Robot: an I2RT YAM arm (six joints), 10 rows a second.
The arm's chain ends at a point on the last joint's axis. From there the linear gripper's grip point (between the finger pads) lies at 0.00 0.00 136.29 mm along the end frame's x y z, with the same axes.
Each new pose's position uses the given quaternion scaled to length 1; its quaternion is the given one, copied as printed.
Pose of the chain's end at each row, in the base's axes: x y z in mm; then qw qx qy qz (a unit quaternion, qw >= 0):
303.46, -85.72, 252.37, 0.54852, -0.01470, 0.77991, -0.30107
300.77, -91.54, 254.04, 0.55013, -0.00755, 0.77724, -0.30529
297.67, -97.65, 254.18, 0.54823, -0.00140, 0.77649, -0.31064
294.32, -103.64, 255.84, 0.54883, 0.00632, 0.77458, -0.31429
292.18, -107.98, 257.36, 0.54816, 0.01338, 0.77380, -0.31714
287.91, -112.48, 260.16, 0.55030, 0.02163, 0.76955, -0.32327
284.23, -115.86, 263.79, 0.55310, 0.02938, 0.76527, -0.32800
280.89, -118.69, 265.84, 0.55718, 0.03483, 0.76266, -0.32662
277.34, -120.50, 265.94, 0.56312, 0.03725, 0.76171, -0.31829
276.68, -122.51, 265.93, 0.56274, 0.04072, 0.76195, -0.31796
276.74, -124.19, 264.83, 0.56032, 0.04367, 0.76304, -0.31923
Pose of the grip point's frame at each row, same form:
421.28, -147.53, 222.80, 0.54852, -0.01470, 0.77991, -0.30107
417.95, -155.09, 225.65, 0.55013, -0.00755, 0.77724, -0.30529
413.83, -163.19, 226.12, 0.54823, -0.00140, 0.77649, -0.31064
409.66, -170.94, 228.58, 0.54883, 0.00632, 0.77458, -0.31429
406.64, -176.87, 230.39, 0.54816, 0.01338, 0.77380, -0.31714
401.44, -183.53, 234.90, 0.55030, 0.02163, 0.76955, -0.32327
396.98, -188.71, 240.21, 0.55310, 0.02938, 0.76527, -0.32800
393.62, -191.88, 243.25, 0.55718, 0.03483, 0.76266, -0.32662
391.03, -192.30, 243.70, 0.56312, 0.03725, 0.76171, -0.31829
390.03, -194.79, 243.52, 0.56274, 0.04072, 0.76195, -0.31796
389.48, -197.26, 241.90, 0.56032, 0.04367, 0.76304, -0.31923

